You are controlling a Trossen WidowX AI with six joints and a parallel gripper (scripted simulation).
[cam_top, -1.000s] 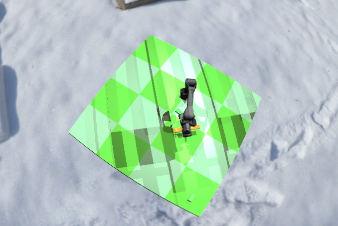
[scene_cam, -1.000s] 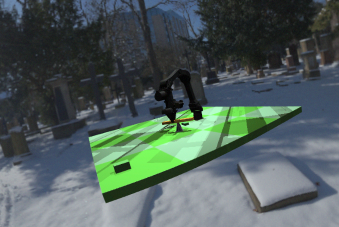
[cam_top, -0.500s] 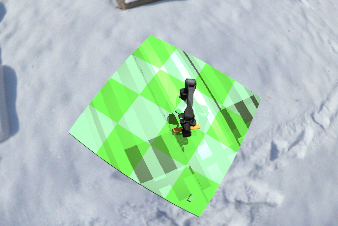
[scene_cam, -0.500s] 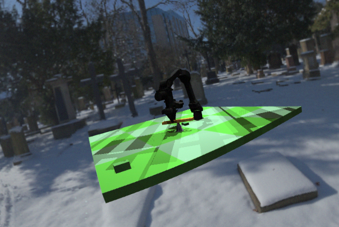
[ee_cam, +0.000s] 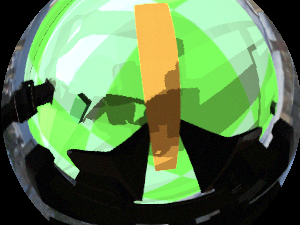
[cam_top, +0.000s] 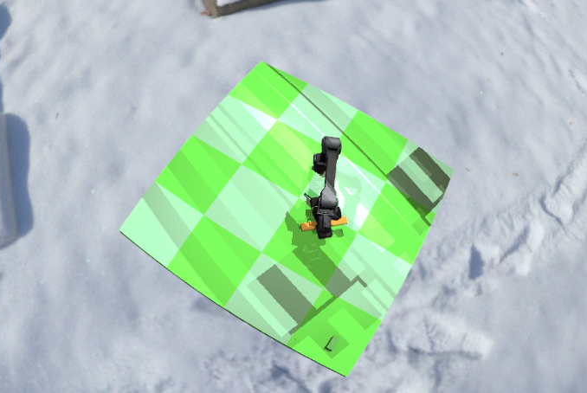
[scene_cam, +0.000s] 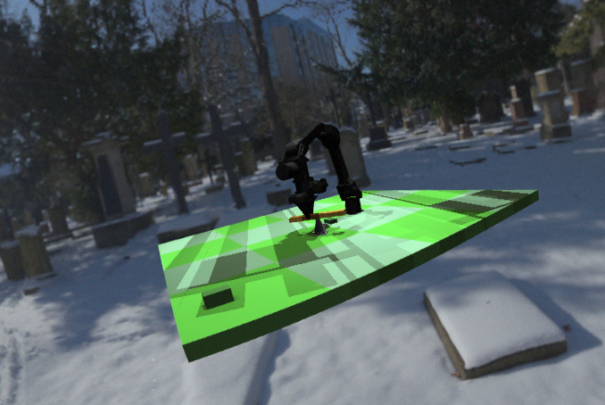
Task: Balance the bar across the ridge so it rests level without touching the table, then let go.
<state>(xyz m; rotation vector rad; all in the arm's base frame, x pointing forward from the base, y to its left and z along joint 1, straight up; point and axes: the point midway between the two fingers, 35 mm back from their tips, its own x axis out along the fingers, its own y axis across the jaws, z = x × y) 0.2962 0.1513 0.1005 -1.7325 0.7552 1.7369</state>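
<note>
The orange bar is 2 cm to the left of my gripper tip and 2 cm behind it.
</note>
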